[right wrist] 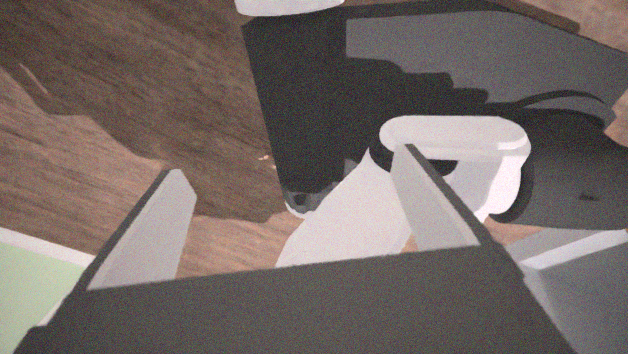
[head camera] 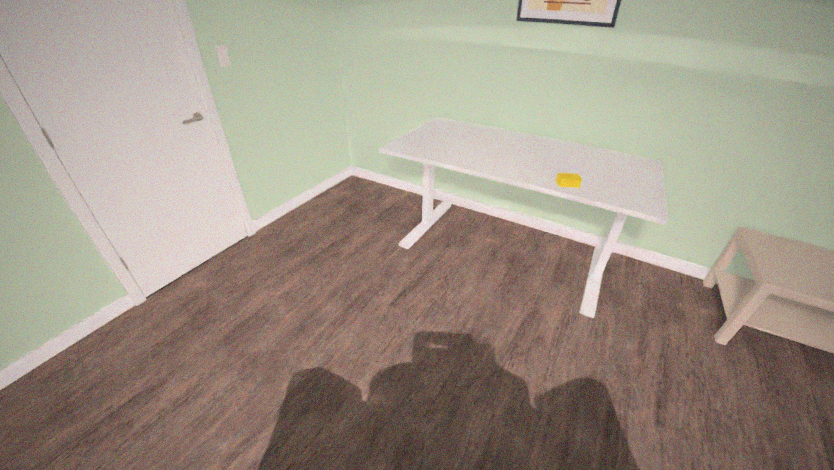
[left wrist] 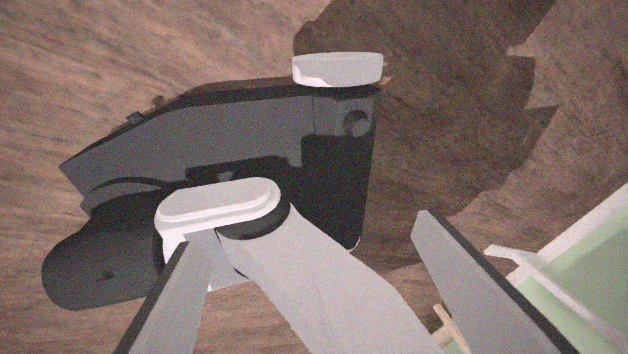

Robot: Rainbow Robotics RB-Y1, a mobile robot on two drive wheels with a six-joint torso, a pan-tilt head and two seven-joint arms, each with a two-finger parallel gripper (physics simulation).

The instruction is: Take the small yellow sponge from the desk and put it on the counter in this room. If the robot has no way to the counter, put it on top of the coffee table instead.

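Frame: origin at the robot's base, x left, y back, z up, level; metres.
Where they show: left gripper, fingertip midpoint: [left wrist: 313, 237]; right gripper, fingertip midpoint: [right wrist: 291, 171].
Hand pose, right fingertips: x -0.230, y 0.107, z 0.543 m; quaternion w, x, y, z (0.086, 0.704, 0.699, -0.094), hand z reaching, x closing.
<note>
After its pixels a point has its place.
A small yellow sponge [head camera: 568, 180] {x -0.671, y -1.343, z 0.756 m} lies on the white desk [head camera: 496, 145] {x -0.406, y -1.879, z 0.721 m}, near its front edge and right of its middle, in the head camera view. The beige coffee table [head camera: 799, 268] {x -1.899, y -1.092, z 0.451 m} stands right of the desk, cut off by the view's right edge. No counter shows in these views. My left gripper [left wrist: 313, 237] {x 0.245, y 0.165, z 0.535 m} is open, with no object between its fingers. My right gripper [right wrist: 291, 171] {x -0.230, y 0.107, z 0.543 m} is open, with no object between its fingers. Neither gripper shows in the head camera view, and both are away from the sponge.
A closed white door [head camera: 140, 128] {x 1.545, y -1.475, z 0.948 m} is in the left wall. The desk stands along the green wall on two white legs with long feet [head camera: 589, 297] [head camera: 415, 233]. Brown wood floor [head camera: 326, 280] {x 0.634, y -1.377, z 0.001 m} lies before the desk, with my shadow on it. A framed picture [head camera: 566, 23] {x -0.752, y -2.075, z 1.394 m} hangs above.
</note>
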